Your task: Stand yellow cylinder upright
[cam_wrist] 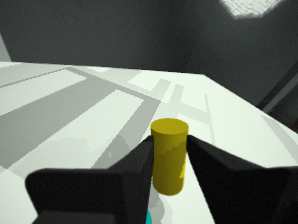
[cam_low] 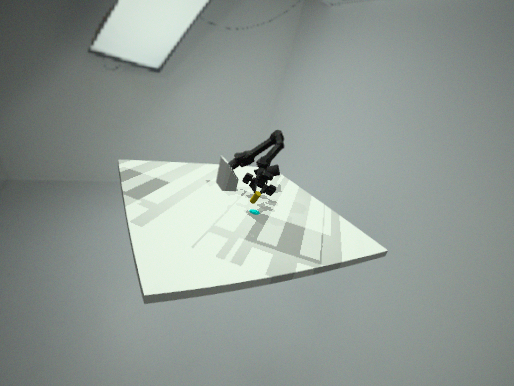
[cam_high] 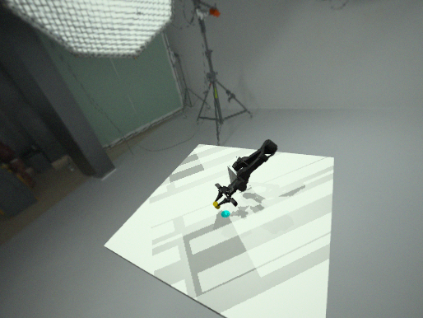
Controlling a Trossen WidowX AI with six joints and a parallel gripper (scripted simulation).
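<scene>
Right now my gripper tip is 3 cm past the cyan circle, 3 cm to the right of it and 12 cm above it. From my gripper tip the other things lie so: yellow cylinder: 1 cm to the right, 2 cm below.
</scene>
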